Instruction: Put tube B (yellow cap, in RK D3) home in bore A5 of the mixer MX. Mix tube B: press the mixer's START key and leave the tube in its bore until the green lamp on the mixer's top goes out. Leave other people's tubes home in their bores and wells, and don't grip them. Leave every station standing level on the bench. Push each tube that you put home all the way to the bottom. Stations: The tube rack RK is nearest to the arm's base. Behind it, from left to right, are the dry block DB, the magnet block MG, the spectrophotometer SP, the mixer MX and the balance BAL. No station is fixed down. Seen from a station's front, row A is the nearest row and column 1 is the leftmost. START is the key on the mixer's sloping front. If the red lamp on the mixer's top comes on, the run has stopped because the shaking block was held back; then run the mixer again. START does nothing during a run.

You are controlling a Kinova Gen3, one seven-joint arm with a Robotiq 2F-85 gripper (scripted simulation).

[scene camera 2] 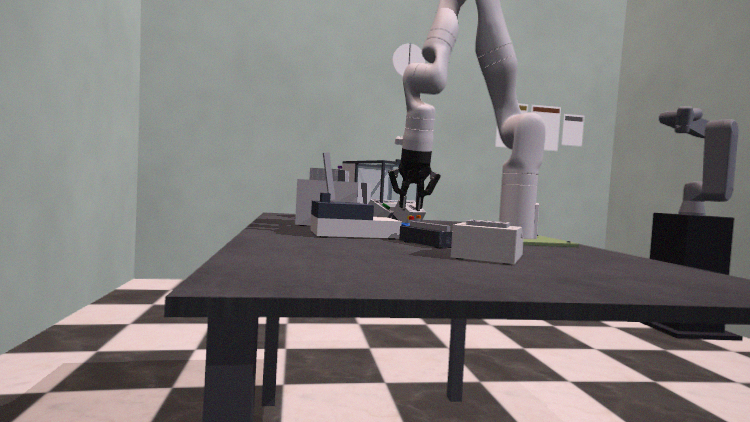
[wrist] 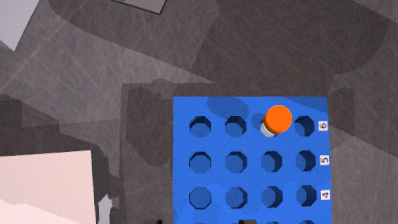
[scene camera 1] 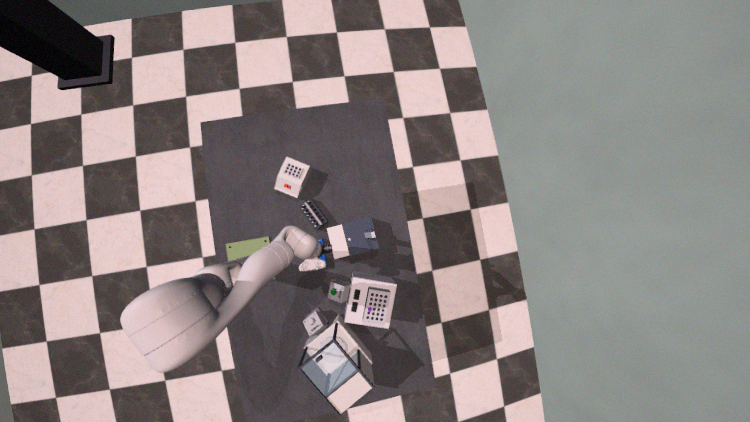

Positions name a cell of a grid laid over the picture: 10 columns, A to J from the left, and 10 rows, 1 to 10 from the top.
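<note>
The scene includes the gripper (scene camera 2: F5). A dry block (scene camera 1: D5) is present; in the wrist view it is out of frame. A magnet block (scene camera 2: F6) is likewise present, and the wrist view has it out of frame. Also visible: a blue tube rack RK (wrist: F6), and a spectrophotometer SP (scene camera 1: E6).
</note>
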